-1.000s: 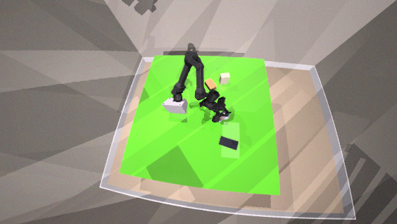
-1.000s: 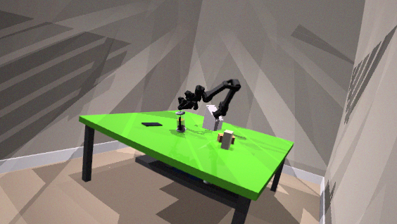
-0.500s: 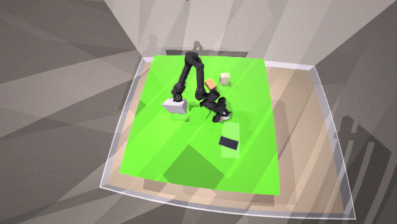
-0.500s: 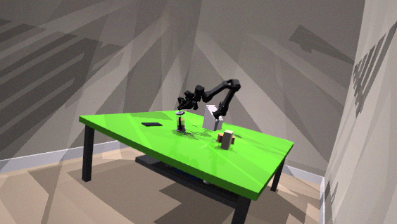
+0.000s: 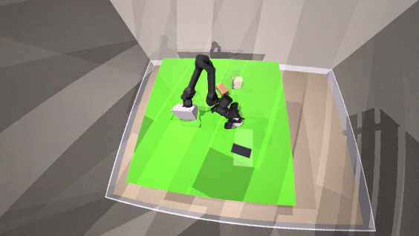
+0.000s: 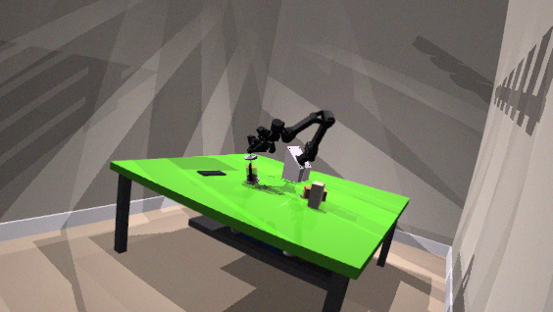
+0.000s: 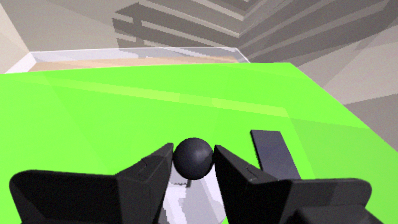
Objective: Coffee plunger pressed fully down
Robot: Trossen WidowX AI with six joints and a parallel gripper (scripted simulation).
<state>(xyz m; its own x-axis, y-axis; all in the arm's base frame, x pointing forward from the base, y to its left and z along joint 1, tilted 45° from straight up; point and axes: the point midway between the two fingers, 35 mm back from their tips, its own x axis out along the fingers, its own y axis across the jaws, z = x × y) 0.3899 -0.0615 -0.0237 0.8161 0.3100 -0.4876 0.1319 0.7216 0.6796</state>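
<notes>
The coffee press is 2 cm behind my gripper tip, 2 cm to the left of it and 8 cm below it. Round my gripper tip: dark flat slab 6 cm ahead, 19 cm to the right, 17 cm below; orange block 18 cm behind, 33 cm to the left, 14 cm below.
</notes>
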